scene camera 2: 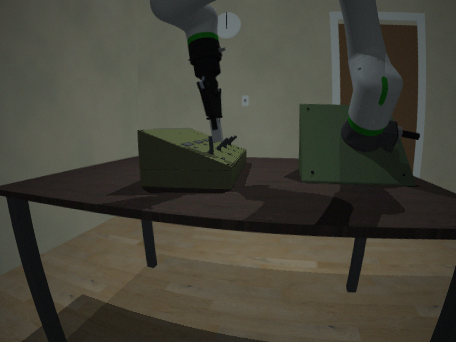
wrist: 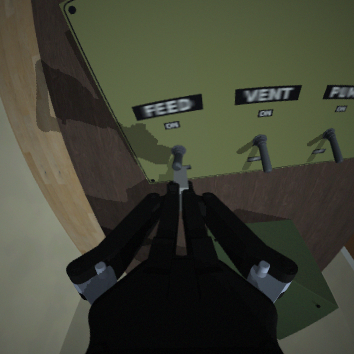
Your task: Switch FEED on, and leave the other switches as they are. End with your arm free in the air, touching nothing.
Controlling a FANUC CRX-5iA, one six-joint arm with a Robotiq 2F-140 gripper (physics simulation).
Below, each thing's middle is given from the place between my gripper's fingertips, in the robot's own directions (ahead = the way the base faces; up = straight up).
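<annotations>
Olive switch box (scene camera 2: 178, 158): my gripper is 4 cm above it, 15 cm to the left of it and 13 cm short of it.
</annotations>
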